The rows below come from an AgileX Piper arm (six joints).
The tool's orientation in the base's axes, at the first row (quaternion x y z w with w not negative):
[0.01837 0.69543 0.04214 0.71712]
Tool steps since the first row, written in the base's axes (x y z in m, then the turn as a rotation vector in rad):
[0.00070 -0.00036 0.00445 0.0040 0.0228 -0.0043]
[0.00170 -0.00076 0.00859 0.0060 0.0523 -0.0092]
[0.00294 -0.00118 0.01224 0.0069 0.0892 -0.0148]
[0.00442 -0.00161 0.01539 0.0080 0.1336 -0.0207]
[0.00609 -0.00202 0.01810 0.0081 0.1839 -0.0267]
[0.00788 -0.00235 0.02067 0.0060 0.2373 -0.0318]
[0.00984 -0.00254 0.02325 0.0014 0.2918 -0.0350]
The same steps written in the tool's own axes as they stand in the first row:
[-0.00444 0.00000 0.00083 0.0064 0.0222 0.0046]
[-0.00857 -0.00009 0.00195 0.0138 0.0511 0.0074]
[-0.01221 -0.00024 0.00329 0.0226 0.0873 0.0093]
[-0.01534 -0.00045 0.00486 0.0323 0.1310 0.0116]
[-0.01802 -0.00069 0.00660 0.0426 0.1806 0.0132]
[-0.02056 -0.00086 0.00846 0.0522 0.2334 0.0126]
[-0.02309 -0.00090 0.01049 0.0600 0.2875 0.0097]

